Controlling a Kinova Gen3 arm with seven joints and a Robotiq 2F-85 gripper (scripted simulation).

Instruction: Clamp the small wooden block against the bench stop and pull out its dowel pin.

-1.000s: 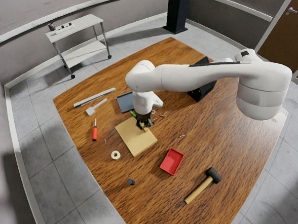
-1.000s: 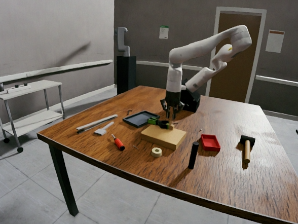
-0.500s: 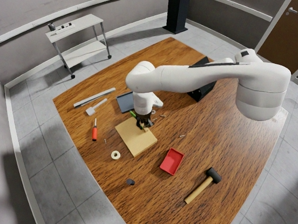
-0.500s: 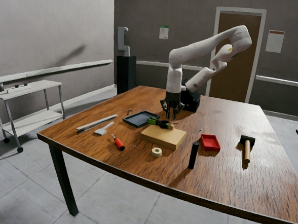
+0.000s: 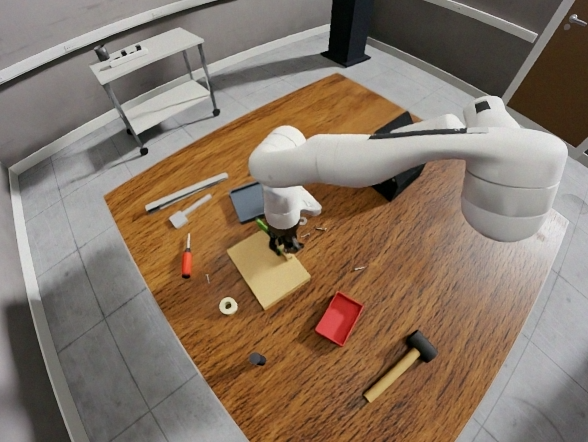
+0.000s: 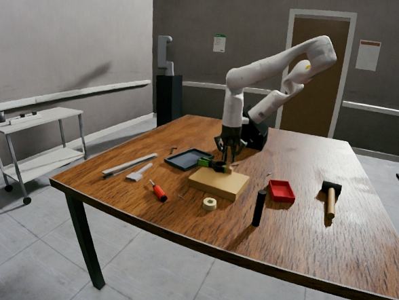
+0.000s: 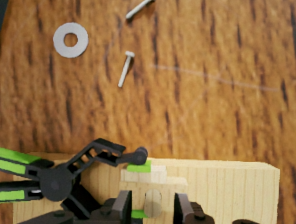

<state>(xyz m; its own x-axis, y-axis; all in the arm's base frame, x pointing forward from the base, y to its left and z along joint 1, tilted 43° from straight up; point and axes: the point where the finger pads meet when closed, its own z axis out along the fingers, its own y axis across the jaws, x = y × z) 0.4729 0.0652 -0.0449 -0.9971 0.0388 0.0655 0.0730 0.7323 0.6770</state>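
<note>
The pale dowel pin is 40 mm below my hand. Also, from my hand: wooden block: 50 mm below; then bench board: 70 mm below, 50 mm ahead, 10 mm to the right; then red bin: 230 mm to the left, 90 mm below.
</note>
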